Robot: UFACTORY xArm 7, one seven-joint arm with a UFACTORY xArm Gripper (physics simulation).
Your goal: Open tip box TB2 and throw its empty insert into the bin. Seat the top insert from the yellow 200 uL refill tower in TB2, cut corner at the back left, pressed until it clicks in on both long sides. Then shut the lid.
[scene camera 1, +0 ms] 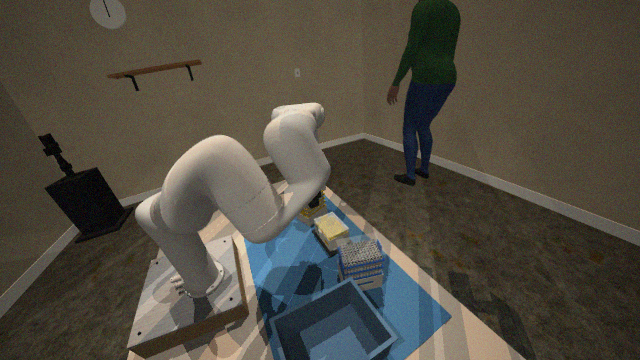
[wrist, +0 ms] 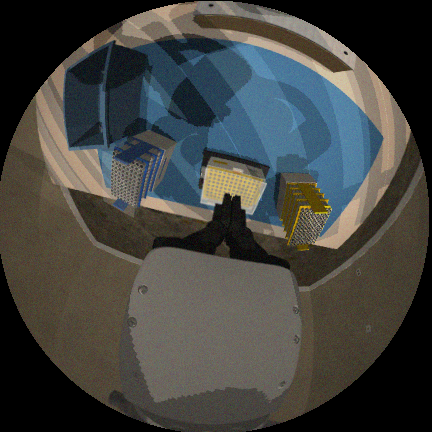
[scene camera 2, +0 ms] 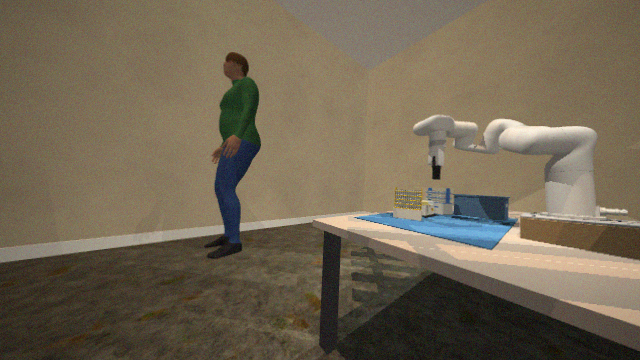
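Tip box TB2 [scene camera 1: 331,228] [scene camera 2: 427,208] [wrist: 232,184] stands mid-mat in a black holder. Its translucent lid looks down over a yellow insert; whether it is fully latched, the cut corner and the long-side clicks cannot be made out. My gripper [scene camera 2: 436,178] [wrist: 228,204] is shut and empty, well above the box; in the wrist view its fingertips overlap the lid. In scene camera 1 the arm hides most of it. The yellow refill tower [scene camera 1: 306,213] [scene camera 2: 408,200] [wrist: 306,212] stands beside the box, with grey tips in its top insert. The bin [scene camera 1: 320,307] [scene camera 2: 480,207] [wrist: 82,110] is dark blue; its contents cannot be fully seen.
A blue refill tower [scene camera 1: 361,262] [scene camera 2: 443,207] [wrist: 131,175] stands between TB2 and the bin. All stand on a blue mat [scene camera 1: 417,317] [scene camera 2: 465,232] [wrist: 350,145]. The robot's base plate [scene camera 1: 165,312] is beside the mat. A person in green [scene camera 1: 434,47] [scene camera 2: 240,110] stands beyond the table.
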